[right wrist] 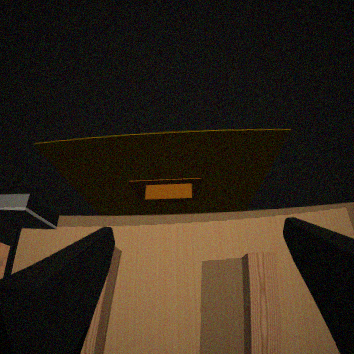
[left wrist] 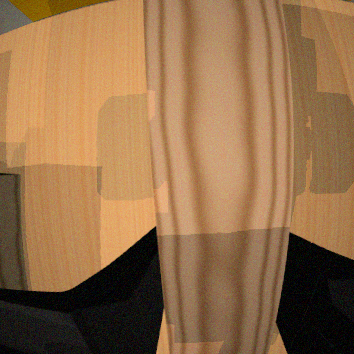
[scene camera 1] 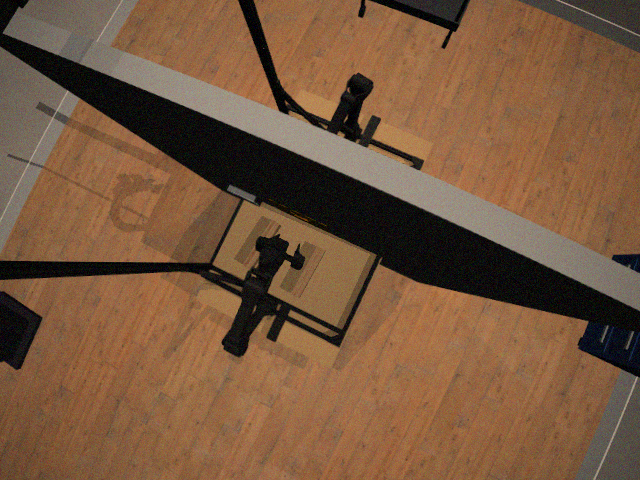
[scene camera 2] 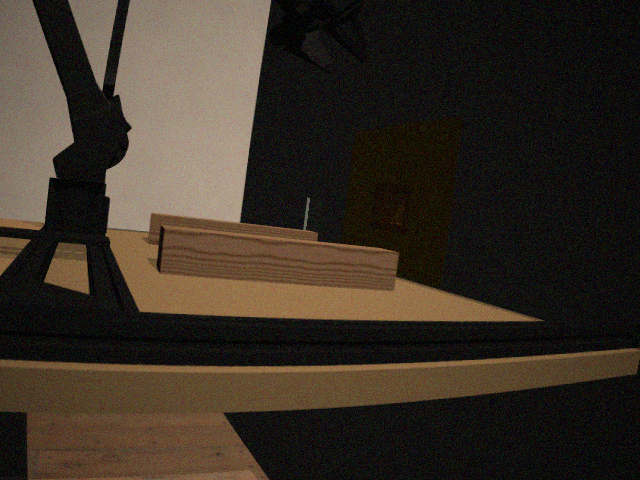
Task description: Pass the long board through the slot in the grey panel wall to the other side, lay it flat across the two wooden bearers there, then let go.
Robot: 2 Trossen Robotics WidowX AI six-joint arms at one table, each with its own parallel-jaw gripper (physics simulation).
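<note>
The long board (left wrist: 220, 125) runs up the left wrist view, over a light wooden table top (left wrist: 60, 100). My left gripper (left wrist: 208, 227) is shut on it. The grey panel wall (scene camera 1: 320, 149) (scene camera 2: 516, 180) (right wrist: 175, 75) has a yellow patch (scene camera 2: 418, 160) (right wrist: 95, 165) around the slot (scene camera 2: 391, 206) (right wrist: 168, 191). The board does not show on this side of the slot. Two wooden bearers stand parallel: one bearer (scene camera 1: 312, 272) (scene camera 2: 279, 260) (right wrist: 262, 300) and another bearer (scene camera 2: 232, 227) (right wrist: 106, 297). My right gripper (scene camera 1: 288, 242) (scene camera 2: 343, 62) (right wrist: 199, 232) is open and empty above them.
A pale metal piece (scene camera 1: 241, 194) (scene camera 2: 307, 214) (right wrist: 14, 201) is by the wall at the table's corner. A dark block (left wrist: 10, 230) stands left of the board. Black frame bars (scene camera 1: 310, 323) border the bearer table. Blue drawers (scene camera 1: 610, 341) are at the far right.
</note>
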